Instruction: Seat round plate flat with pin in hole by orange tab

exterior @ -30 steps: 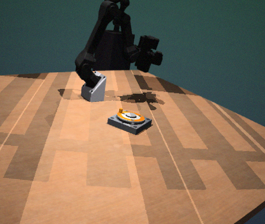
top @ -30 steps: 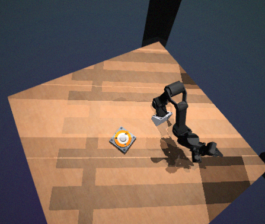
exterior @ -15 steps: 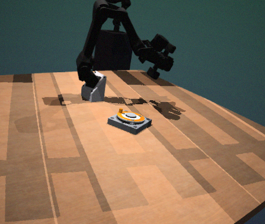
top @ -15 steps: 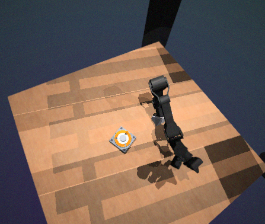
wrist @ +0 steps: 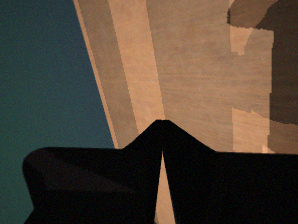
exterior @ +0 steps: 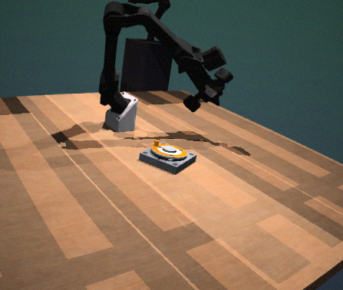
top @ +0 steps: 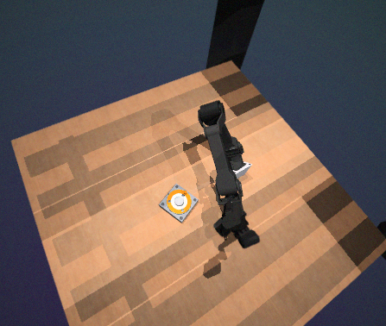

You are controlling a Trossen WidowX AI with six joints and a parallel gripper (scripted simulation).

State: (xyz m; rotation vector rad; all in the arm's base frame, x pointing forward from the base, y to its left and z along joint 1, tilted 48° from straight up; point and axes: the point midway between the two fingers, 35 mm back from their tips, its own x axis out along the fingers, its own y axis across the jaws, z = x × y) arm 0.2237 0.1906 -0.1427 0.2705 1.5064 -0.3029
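The dark grey square base lies 29 cm to the right of my gripper tip, 10 cm below it and 8 cm ahead of it.
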